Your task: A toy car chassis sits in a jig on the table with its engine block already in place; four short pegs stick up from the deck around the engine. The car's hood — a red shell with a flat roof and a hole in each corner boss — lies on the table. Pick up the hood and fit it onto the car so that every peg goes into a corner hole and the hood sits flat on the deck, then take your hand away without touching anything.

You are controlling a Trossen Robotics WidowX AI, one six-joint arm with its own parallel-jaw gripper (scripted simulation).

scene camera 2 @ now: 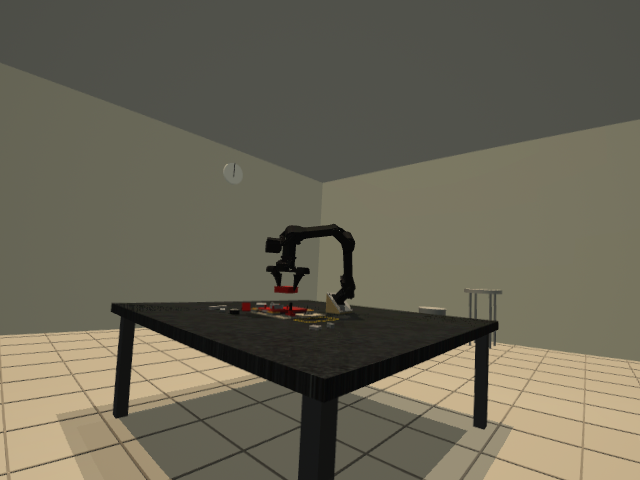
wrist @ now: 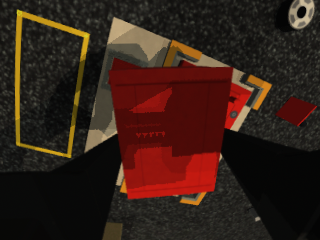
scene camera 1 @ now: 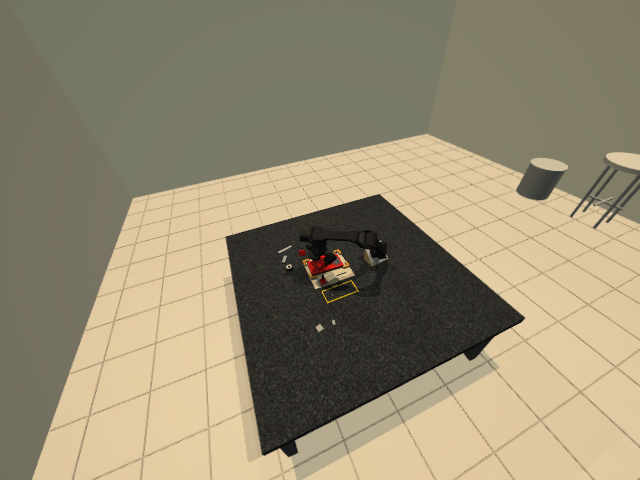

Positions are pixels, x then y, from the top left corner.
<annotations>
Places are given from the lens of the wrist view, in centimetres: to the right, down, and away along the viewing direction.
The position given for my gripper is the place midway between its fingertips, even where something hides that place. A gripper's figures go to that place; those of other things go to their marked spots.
my gripper (wrist: 169,135): 1, 1, 11
red hood (wrist: 170,120): 1, 0, 9
beige jig (wrist: 132,44): -3, -9, 18
The marked spots on the beige jig and the red hood are 13 cm apart.
</annotations>
